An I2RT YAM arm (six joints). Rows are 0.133 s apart.
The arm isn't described. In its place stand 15 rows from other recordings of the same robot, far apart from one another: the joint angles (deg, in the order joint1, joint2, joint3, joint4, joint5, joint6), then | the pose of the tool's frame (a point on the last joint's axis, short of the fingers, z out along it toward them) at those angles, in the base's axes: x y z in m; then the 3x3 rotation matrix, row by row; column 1 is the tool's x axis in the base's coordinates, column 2 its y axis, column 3 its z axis.
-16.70, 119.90, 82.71, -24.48, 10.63, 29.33 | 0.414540 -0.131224 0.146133; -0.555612 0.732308 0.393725; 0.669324 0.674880 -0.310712; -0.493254 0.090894 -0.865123
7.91, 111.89, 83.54, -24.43, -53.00, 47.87 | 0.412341 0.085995 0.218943; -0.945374 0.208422 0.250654; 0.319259 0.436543 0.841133; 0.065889 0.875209 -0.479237
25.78, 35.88, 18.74, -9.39, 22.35, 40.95 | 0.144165 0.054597 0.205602; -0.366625 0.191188 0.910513; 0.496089 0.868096 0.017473; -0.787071 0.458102 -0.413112
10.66, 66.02, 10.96, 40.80, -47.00, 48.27 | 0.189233 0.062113 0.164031; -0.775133 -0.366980 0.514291; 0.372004 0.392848 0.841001; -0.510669 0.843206 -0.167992
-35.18, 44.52, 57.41, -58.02, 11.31, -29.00 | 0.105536 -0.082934 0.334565; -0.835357 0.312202 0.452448; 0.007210 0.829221 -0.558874; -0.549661 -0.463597 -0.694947
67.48, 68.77, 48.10, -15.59, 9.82, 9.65 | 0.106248 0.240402 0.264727; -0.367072 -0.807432 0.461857; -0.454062 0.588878 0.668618; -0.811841 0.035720 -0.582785
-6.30, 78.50, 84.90, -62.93, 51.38, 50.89 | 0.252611 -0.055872 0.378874; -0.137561 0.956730 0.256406; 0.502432 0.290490 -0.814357; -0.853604 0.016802 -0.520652
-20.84, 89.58, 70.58, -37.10, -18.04, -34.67 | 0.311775 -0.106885 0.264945; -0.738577 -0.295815 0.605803; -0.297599 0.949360 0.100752; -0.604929 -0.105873 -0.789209
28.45, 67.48, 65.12, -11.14, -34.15, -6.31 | 0.225015 0.144649 0.383078; -0.107930 -0.891441 0.440095; -0.161929 0.452533 0.876922; -0.980882 0.023382 -0.193193
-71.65, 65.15, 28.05, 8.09, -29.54, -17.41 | 0.089842 -0.215111 0.202220; -0.352144 0.612737 0.707494; 0.234813 0.789576 -0.566951; -0.906012 -0.033520 -0.421923
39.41, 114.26, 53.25, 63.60, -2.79, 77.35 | 0.315010 0.261088 0.173915; -0.647732 -0.181161 0.740016; 0.729136 0.134247 0.671073; -0.220917 0.974248 0.045135
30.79, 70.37, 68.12, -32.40, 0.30, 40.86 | 0.230868 0.137354 0.350179; -0.701861 -0.064814 0.709359; 0.343317 0.841771 0.416600; -0.624119 0.535931 -0.568554
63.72, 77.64, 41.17, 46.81, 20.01, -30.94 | 0.144582 0.265284 0.293290; 0.424702 -0.553934 0.716090; -0.231046 0.698461 0.677326; -0.875355 -0.453112 0.168654
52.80, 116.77, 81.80, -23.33, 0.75, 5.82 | 0.261348 0.343543 0.164707; -0.592090 -0.736057 0.328099; -0.612344 0.675602 0.410604; -0.523892 0.042205 -0.850738
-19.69, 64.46, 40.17, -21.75, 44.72, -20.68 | 0.201613 -0.098753 0.234136; -0.881019 0.414888 0.227316; 0.048763 0.557585 -0.828687; -0.470560 -0.719004 -0.511474
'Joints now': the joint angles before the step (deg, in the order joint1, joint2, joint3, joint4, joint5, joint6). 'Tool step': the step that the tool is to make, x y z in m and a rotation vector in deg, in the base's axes. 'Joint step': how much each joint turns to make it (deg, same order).
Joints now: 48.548, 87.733, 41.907, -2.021, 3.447, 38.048
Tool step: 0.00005, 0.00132, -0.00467, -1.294, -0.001, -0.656
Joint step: 0.314, 1.033, 0.060, -0.010, 1.283, 0.157
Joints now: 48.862, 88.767, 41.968, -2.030, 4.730, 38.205
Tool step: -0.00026, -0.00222, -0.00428, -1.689, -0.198, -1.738
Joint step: 0.005, 0.414, -0.384, -0.395, 2.091, 0.507
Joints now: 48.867, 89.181, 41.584, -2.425, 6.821, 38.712
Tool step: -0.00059, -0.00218, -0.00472, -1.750, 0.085, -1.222
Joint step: 0.001, 0.494, -0.370, -0.544, 1.616, 0.261
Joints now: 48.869, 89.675, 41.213, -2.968, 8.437, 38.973
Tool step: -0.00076, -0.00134, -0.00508, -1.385, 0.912, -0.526
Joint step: -0.001, 0.711, -0.164, -0.811, 0.499, 0.282
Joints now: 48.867, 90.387, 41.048, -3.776, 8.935, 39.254
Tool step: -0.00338, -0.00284, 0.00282, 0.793, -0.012, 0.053
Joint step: 0.087, -1.482, -0.855, -0.073, -0.387, 0.341
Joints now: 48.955, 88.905, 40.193, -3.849, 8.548, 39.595
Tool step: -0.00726, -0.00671, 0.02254, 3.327, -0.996, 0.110
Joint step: 0.077, -6.000, -0.380, -2.579, -1.134, 0.882
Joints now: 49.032, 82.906, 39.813, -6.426, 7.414, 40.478
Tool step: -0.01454, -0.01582, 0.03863, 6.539, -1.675, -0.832
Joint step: -0.098, -10.741, -0.305, -4.702, -1.698, 2.628
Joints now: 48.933, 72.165, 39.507, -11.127, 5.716, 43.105
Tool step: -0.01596, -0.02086, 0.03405, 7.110, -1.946, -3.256
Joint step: -0.406, -10.557, -0.220, -4.139, 0.057, 4.325
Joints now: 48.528, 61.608, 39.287, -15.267, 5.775, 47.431
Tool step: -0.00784, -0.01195, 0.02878, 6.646, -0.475, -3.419
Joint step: -0.539, -5.623, 2.302, -3.152, 0.008, 5.010
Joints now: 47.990, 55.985, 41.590, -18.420, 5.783, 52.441
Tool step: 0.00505, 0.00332, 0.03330, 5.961, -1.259, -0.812
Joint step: -0.615, 0.485, 5.905, -0.409, -1.385, 2.770
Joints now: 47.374, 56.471, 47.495, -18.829, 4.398, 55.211
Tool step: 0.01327, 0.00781, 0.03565, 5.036, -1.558, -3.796
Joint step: -0.829, 3.483, 7.950, -0.029, 1.684, 3.367
